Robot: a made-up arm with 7 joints. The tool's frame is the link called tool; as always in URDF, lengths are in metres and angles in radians.
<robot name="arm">
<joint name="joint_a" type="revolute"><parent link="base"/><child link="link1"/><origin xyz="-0.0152 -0.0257 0.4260" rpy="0.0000 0.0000 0.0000"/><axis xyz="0 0 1"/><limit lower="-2.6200" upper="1.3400" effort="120" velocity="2"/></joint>
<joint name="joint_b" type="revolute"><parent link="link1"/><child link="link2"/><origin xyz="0.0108 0.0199 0.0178" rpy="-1.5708 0.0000 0.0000"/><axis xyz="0 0 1"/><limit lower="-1.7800" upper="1.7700" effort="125" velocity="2.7"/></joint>
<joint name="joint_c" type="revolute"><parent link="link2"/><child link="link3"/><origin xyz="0.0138 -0.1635 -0.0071" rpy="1.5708 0.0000 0.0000"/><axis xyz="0 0 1"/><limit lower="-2.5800" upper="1.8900" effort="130" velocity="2.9"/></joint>
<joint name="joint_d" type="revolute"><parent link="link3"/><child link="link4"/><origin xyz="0.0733 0.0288 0.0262" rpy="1.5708 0.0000 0.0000"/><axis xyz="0 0 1"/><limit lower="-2.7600" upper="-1.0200" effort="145" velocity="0.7"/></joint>
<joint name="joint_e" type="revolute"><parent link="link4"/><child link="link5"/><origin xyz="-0.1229 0.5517 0.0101" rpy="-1.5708 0.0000 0.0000"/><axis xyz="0 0 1"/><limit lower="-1.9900" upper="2.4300" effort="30" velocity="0.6"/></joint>
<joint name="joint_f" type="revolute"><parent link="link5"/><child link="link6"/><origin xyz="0.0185 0.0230 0.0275" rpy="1.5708 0.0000 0.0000"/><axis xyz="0 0 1"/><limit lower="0.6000" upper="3.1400" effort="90" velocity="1.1"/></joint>
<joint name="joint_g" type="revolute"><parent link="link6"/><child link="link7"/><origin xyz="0.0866 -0.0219 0.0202" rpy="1.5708 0.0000 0.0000"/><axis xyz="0 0 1"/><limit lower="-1.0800" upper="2.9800" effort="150" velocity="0.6"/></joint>
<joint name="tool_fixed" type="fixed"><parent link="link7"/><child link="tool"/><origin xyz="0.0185 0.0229 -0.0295" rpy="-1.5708 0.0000 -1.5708"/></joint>
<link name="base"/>
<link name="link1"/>
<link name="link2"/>
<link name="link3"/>
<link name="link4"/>
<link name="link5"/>
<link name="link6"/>
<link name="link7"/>
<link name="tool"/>
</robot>
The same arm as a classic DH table. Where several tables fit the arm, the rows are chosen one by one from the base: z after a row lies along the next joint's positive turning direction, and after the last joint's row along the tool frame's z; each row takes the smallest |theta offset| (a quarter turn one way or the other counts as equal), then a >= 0, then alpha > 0; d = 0 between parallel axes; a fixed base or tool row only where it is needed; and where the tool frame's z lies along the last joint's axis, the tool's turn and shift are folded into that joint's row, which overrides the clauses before.
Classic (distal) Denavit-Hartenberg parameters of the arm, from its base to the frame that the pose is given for. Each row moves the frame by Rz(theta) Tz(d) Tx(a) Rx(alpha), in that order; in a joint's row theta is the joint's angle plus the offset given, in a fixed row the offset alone. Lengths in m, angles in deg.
base (fixed): theta offset 59.4  d 0  a -0.0299  alpha 0
joint_a: theta offset -59.4  d 0.4438  a 0.0108  alpha -90
joint_b: theta offset 0  d 0.0128  a 0.0138  alpha 90
joint_c: theta offset 0  d 0.1897  a 0.0733  alpha 90
joint_d: theta offset 0  d -0.0187  a -0.1229  alpha -90
joint_e: theta offset 0  d 0.5792  a 0.0185  alpha 90
joint_f: theta offset 0  d -0.0028  a 0.0866  alpha 90
joint_g: theta offset 90  d -0.0076  a 0.0229  alpha 90
tool (fixed): theta offset -180  d 0.0185  a 0  alpha 0
Joint limits (deg, base to tool): -150.11..76.78 -101.99..101.41 -147.82..108.29 -158.14..-58.44 -114.02..139.23 34.38..179.91 -61.88..170.74

